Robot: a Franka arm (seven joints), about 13 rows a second.
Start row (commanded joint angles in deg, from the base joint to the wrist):
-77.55, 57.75, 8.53, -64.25, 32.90, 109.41, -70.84
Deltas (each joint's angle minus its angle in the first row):
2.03, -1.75, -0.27, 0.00, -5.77, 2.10, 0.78
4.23, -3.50, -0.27, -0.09, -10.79, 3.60, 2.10
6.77, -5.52, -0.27, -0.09, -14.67, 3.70, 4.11
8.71, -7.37, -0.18, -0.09, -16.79, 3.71, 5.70
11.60, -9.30, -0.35, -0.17, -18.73, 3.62, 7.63
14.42, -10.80, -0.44, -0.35, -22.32, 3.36, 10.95
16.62, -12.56, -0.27, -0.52, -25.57, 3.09, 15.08
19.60, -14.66, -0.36, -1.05, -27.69, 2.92, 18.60
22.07, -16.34, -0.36, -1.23, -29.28, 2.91, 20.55
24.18, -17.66, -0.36, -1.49, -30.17, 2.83, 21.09
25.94, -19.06, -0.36, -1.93, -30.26, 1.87, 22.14
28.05, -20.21, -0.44, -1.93, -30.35, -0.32, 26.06
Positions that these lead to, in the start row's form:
-75.52, 56.00, 8.26, -64.25, 27.13, 111.51, -70.06
-73.32, 54.25, 8.26, -64.34, 22.11, 113.01, -68.74
-70.78, 52.23, 8.26, -64.34, 18.23, 113.11, -66.73
-68.84, 50.38, 8.35, -64.34, 16.11, 113.12, -65.14
-65.95, 48.45, 8.18, -64.42, 14.17, 113.03, -63.21
-63.13, 46.95, 8.09, -64.60, 10.58, 112.77, -59.89
-60.93, 45.19, 8.26, -64.77, 7.33, 112.50, -55.76
-57.95, 43.09, 8.17, -65.30, 5.21, 112.33, -52.24
-55.48, 41.41, 8.17, -65.48, 3.62, 112.32, -50.29
-53.37, 40.09, 8.17, -65.74, 2.73, 112.24, -49.75
-51.61, 38.69, 8.17, -66.18, 2.64, 111.28, -48.70
-49.50, 37.54, 8.09, -66.18, 2.55, 109.09, -44.78

